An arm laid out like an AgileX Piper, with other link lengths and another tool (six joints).
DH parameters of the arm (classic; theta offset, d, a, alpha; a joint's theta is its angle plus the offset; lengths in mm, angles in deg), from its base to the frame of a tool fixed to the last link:
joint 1: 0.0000 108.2 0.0 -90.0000
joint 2: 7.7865 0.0 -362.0 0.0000
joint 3: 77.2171 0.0 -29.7 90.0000
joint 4: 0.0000 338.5 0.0 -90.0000
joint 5: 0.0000 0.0 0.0 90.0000
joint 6: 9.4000 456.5 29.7 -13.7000
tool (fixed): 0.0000 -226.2 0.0 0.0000
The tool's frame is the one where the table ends.
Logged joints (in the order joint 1, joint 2, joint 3, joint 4, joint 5, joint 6), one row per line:
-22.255 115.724 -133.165 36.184 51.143 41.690
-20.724 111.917 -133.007 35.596 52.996 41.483
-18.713 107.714 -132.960 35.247 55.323 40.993
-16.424 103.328 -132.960 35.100 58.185 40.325
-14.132 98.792 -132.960 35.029 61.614 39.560
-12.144 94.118 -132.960 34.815 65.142 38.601
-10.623 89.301 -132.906 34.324 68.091 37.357
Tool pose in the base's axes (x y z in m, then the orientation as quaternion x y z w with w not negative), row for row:
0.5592 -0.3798 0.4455 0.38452 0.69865 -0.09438 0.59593
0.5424 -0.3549 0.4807 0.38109 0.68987 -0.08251 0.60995
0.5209 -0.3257 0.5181 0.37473 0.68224 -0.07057 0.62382
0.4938 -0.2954 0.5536 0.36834 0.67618 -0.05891 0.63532
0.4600 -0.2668 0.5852 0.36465 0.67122 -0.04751 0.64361
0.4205 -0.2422 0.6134 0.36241 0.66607 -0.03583 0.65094
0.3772 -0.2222 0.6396 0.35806 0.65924 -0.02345 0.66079
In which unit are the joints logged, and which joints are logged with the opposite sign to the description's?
The joints are logged in degrees. Opposite sign: joint 4.
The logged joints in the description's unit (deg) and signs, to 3 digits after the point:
-22.255 115.724 -133.165 -36.184 51.143 41.690
-20.724 111.917 -133.007 -35.596 52.996 41.483
-18.713 107.714 -132.960 -35.247 55.323 40.993
-16.424 103.328 -132.960 -35.100 58.185 40.325
-14.132 98.792 -132.960 -35.029 61.614 39.560
-12.144 94.118 -132.960 -34.815 65.142 38.601
-10.623 89.301 -132.906 -34.324 68.091 37.357

